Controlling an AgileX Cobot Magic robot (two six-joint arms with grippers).
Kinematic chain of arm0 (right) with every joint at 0, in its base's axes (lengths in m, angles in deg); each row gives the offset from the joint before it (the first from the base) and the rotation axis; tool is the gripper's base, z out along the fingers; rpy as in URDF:
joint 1: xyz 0 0 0.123 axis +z
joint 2: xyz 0 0 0 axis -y
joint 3: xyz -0.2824 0 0.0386 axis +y
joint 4: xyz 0.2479 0 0.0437 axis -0.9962 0 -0.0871
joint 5: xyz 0 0 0 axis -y
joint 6: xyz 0.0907 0 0.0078 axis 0.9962 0 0.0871
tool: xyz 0 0 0 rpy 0 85 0
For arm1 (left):
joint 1: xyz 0 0 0.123 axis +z
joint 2: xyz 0 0 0 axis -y
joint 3: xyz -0.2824 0 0.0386 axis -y
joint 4: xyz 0.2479 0 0.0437 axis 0.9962 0 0.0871
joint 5: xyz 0 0 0 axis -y
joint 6: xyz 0.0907 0 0.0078 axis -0.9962 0 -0.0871
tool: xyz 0 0 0 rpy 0 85 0
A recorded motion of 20 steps. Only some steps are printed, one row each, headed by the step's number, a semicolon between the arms.
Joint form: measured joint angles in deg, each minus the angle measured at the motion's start. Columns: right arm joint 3, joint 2, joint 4, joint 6, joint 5, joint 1; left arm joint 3, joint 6, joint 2, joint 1, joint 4, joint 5.
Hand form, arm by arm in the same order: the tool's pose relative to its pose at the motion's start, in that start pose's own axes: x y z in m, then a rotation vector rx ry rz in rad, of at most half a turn. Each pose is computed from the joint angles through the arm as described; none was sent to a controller.
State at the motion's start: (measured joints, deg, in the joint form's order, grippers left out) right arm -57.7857 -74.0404 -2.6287 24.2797 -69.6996 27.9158; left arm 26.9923 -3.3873 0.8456 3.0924 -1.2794 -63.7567
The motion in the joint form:
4: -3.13 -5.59 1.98 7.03 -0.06 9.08; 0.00 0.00 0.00 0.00 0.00 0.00
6: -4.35 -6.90 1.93 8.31 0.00 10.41; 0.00 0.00 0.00 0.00 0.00 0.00
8: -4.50 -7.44 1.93 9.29 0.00 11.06; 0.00 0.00 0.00 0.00 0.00 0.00
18: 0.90 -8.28 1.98 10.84 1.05 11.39; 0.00 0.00 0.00 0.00 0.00 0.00
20: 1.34 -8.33 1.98 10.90 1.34 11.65; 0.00 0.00 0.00 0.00 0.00 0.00
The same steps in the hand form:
4: -0.0007 0.0394 0.0132 0.0325 0.0374 -0.0451; 0.0000 0.0000 0.0000 0.0000 0.0000 0.0000
6: -0.0025 0.0478 0.0145 0.0301 0.0400 -0.0454; 0.0000 0.0000 0.0000 0.0000 0.0000 0.0000
8: -0.0021 0.0510 0.0165 0.0331 0.0463 -0.0395; 0.0000 0.0000 0.0000 0.0000 0.0000 0.0000
18: 0.0100 0.0434 0.0418 0.0869 0.1192 -0.0173; 0.0000 0.0000 0.0000 0.0000 0.0000 0.0000
20: 0.0114 0.0437 0.0437 0.0888 0.1222 -0.0207; 0.0000 0.0000 0.0000 0.0000 0.0000 0.0000

